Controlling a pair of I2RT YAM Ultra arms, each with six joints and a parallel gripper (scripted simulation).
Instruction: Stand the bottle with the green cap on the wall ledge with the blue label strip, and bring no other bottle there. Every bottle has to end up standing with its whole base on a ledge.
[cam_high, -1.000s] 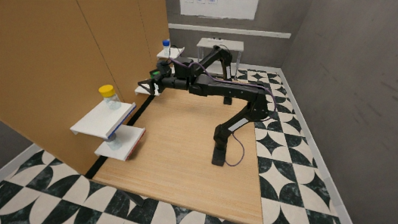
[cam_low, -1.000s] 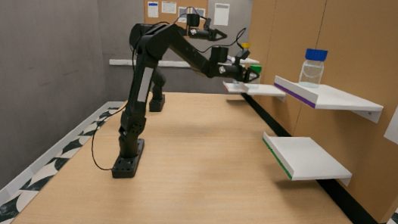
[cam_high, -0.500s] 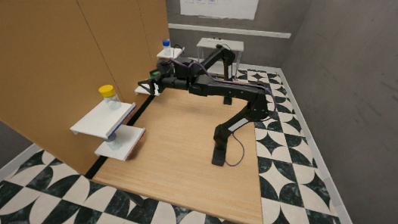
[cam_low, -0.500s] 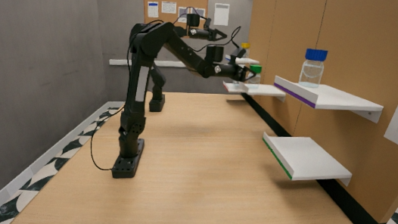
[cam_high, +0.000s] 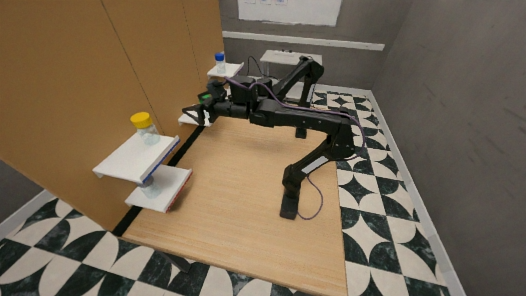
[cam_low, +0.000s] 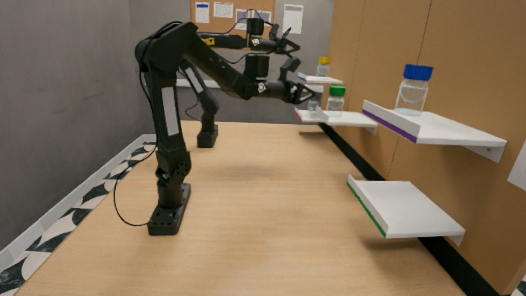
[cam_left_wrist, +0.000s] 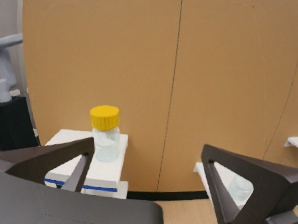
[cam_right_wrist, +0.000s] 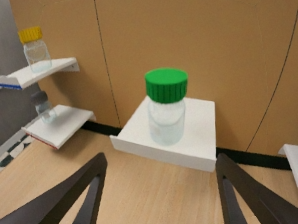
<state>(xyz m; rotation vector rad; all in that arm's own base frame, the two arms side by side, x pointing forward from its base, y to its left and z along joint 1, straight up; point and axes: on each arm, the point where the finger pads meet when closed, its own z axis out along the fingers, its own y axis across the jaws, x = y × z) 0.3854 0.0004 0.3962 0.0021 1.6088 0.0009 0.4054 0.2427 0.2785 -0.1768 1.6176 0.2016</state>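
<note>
Now: the green-capped bottle 120 mm ahead of my left hand, 250 mm to the right of it and 180 mm below it. Round my left hand: blue-capped bottle: 170 mm ahead, 590 mm to the right, 90 mm below; then yellow-capped bottle: 150 mm ahead, 80 mm to the left, 90 mm below.
</note>
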